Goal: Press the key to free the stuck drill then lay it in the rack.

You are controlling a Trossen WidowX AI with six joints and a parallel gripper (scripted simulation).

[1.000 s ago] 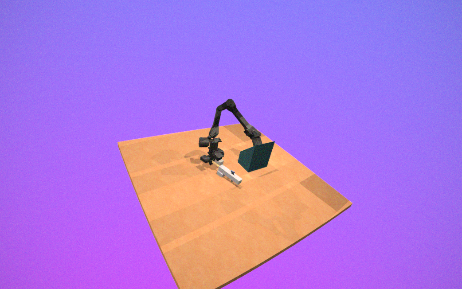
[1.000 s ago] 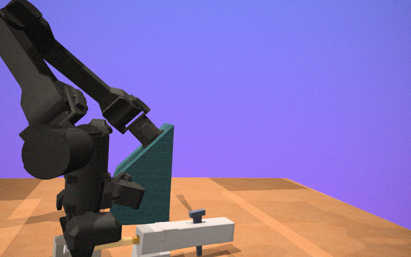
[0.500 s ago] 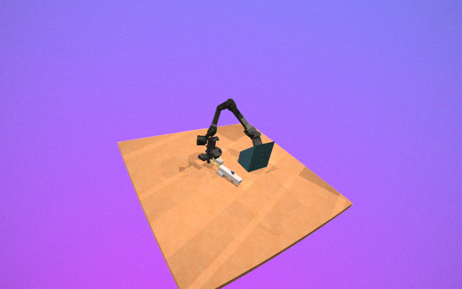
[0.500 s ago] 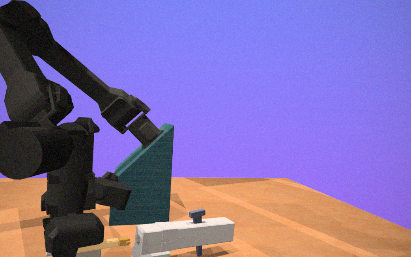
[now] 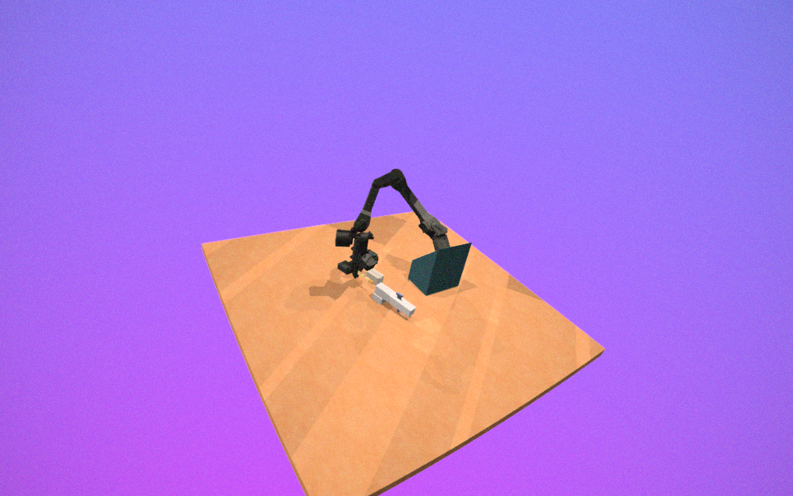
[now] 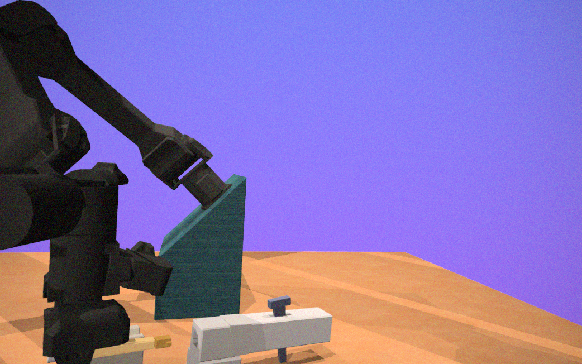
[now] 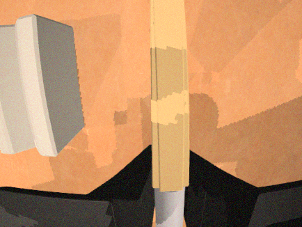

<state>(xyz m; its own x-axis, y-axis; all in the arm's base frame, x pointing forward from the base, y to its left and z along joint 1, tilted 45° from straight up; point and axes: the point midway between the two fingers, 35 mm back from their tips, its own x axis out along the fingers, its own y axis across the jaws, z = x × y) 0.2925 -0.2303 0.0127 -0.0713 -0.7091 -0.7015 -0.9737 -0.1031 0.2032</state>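
The drill lies 10 mm behind my gripper tip, 40 mm to the left of it and 30 mm above it. The rest, counted from my gripper tip: housing 50 mm behind, 200 mm to the left, 10 mm above; then grey rack 80 mm behind, 20 mm to the left, 10 mm below; then dark blue t-shaped key 50 mm behind, 230 mm to the left, 30 mm above.
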